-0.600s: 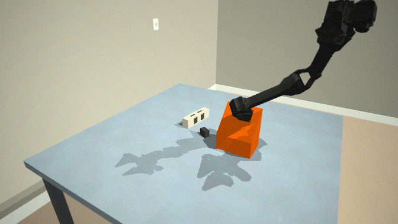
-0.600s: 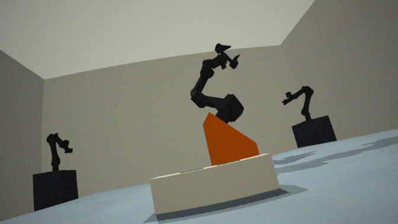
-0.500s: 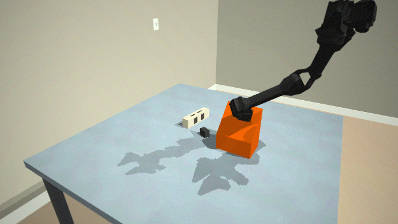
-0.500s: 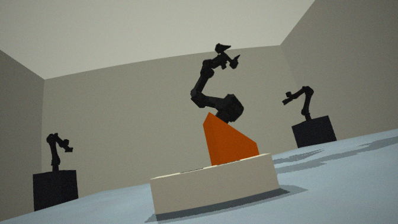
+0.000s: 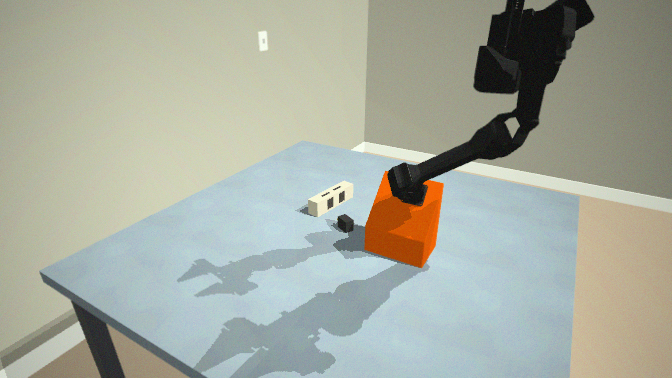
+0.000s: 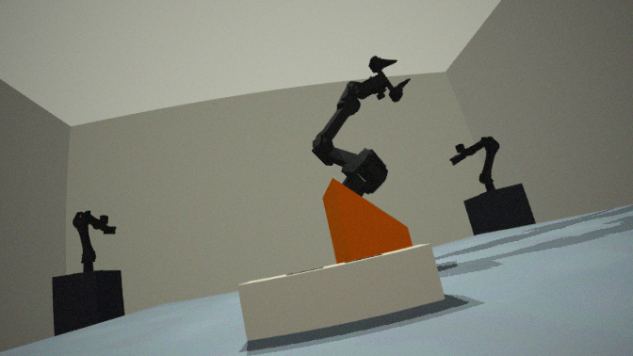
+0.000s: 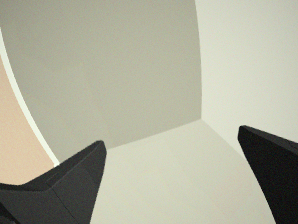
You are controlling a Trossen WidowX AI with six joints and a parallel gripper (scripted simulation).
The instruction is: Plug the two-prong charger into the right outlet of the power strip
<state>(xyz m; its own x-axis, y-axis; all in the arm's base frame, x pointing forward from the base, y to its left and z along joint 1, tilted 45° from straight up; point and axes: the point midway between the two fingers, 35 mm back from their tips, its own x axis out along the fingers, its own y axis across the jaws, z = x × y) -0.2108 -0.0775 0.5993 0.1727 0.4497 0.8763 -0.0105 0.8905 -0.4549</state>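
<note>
Now: the two-prong charger 43 cm ahead of my gripper tip, 40 cm to the right of it and 65 cm below it.
</note>
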